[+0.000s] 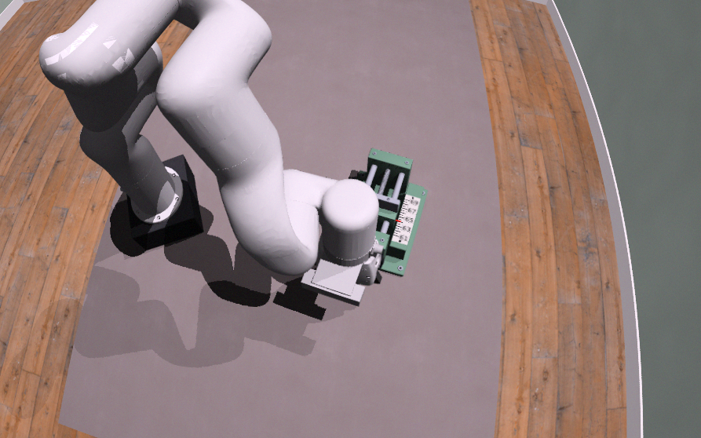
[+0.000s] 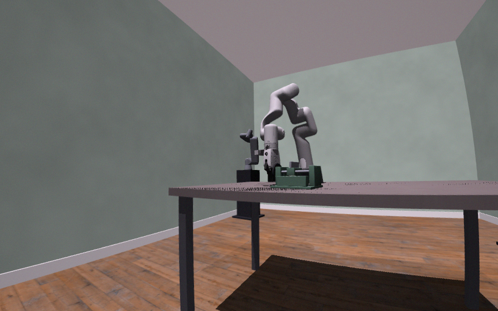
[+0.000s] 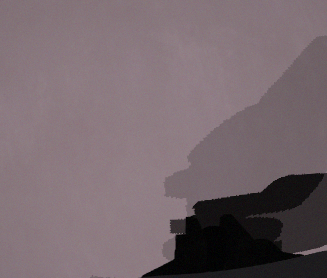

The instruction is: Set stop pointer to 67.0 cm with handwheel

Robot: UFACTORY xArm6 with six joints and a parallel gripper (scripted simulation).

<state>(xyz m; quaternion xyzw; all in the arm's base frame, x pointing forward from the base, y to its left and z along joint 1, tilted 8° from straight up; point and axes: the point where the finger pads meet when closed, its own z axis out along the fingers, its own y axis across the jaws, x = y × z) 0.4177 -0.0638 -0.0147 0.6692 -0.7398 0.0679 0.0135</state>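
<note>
Right now the stop block is 30 mm ahead of my hand, 140 mm to the left of it and 50 mm above it. The rest, counted from my hand: black handwheel (20 mm to the left, 10 mm above).
</note>
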